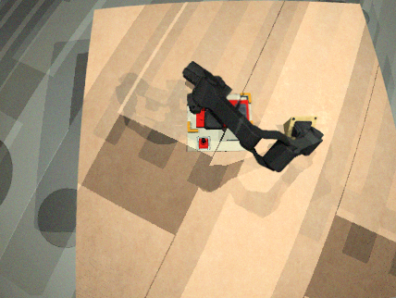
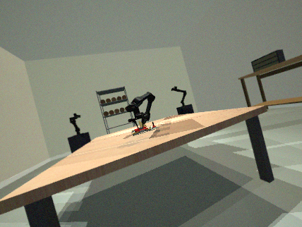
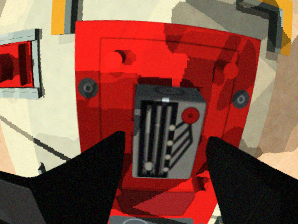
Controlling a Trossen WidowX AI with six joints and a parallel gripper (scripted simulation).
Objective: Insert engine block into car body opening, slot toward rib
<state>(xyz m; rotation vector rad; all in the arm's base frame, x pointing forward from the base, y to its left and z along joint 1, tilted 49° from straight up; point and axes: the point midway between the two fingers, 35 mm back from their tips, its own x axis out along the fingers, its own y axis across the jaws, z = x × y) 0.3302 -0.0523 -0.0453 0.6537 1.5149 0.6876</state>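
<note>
Now: the engine block 1 cm to the left of my gripper tip and 1 cm below it.
</note>
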